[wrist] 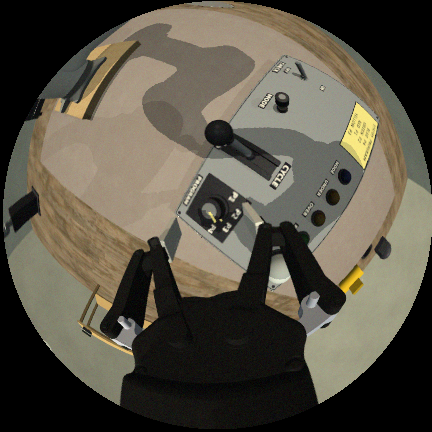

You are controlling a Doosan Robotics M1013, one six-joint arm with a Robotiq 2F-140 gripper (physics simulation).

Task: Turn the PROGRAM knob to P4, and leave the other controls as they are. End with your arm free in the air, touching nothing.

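Where they show: gripper, fingertip midpoint: (210,218); arm's base at its link origin: (80,79).
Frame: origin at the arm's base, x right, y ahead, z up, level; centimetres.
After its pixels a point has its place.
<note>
The PROGRAM knob (209,209) {x 19.0, y 61.2, z 8.7 cm} is a round black knob with a grey top and a yellow pointer. It stands on a dark square plate marked P1, P2, P3 and P4. The pointer's line runs toward the P3 and P4 side; from this slanted view I cannot tell which of the two it is on. My gripper (210,218) {x 17.7, y 60.8, z 14.9 cm} is open and empty. Its left fingertip is off the panel's edge in the view and its right fingertip is over the panel, with the knob showing between and beyond them. I cannot tell the exact height of the fingertips above the panel.
The grey panel (310,125) {x -4.4, y 69.3, z 8.6 cm} also carries the ball-topped CYCLE lever (219,133) {x 7.3, y 56.6, z 12.8 cm}, a MODE knob (282,100) {x -3.9, y 62.1, z 10.0 cm}, a toggle switch (300,71) {x -16.1, y 62.7, z 7.5 cm}, a yellow note (360,132) {x -11.8, y 78.3, z 13.0 cm}, several round lamps or buttons and a pale dome (280,268) {x 19.6, y 74.6, z 16.9 cm} behind my right finger. A wooden-edged object (113,79) stands at upper left.
</note>
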